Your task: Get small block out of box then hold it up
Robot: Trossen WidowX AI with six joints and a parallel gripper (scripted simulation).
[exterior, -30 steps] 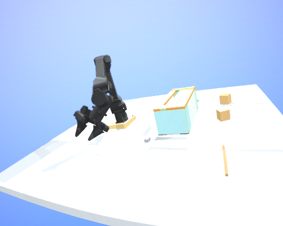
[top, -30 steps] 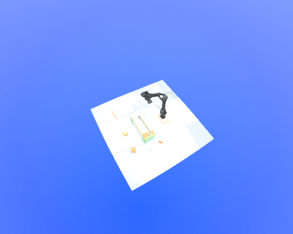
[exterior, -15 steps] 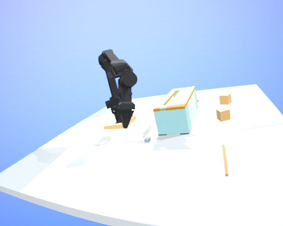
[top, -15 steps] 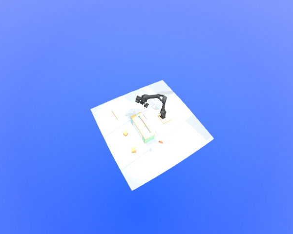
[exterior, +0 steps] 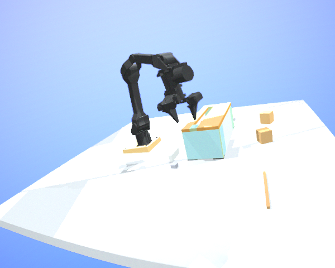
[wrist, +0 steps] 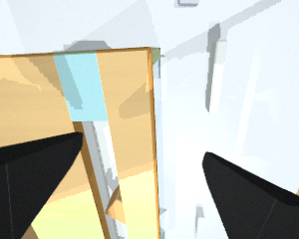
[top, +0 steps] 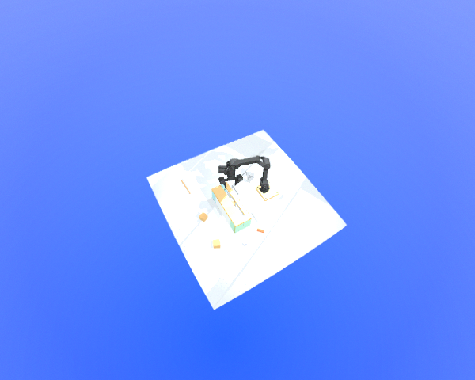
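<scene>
Now: the box 50 mm ahead of my gripper tip, 130 mm to the left of it and 80 mm below it. Also, from my gripper tip: thin orange stick (250 mm ahead, 310 mm to the right, 140 mm below); then orange-red block (10 mm ahead, 410 mm to the left, 140 mm below).
</scene>
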